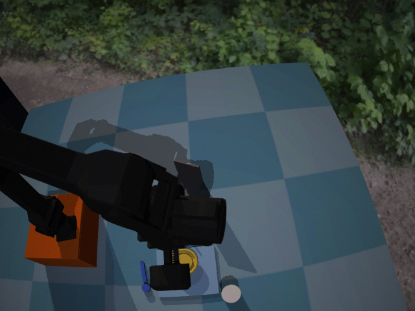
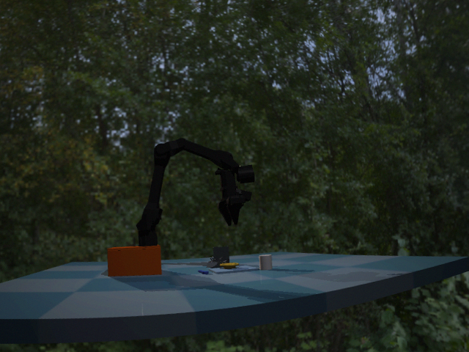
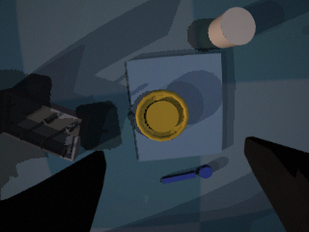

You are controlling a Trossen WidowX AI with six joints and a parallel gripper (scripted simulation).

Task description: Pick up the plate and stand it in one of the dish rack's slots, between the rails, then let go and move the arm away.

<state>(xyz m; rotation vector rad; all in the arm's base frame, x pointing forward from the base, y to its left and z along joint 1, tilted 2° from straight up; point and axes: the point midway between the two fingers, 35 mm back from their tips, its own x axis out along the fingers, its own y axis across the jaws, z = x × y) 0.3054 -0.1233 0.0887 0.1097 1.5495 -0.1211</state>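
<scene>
Right now my gripper tip is 20 mm past the yellow plate, 10 mm to the right of it and 150 mm above it. Round my gripper tip: blue spoon: 130 mm behind, 20 mm to the right, 160 mm below; pale blue square mat: 20 mm behind, 20 mm to the right, 160 mm below; white cup: 70 mm ahead, 100 mm to the right, 140 mm below.
</scene>
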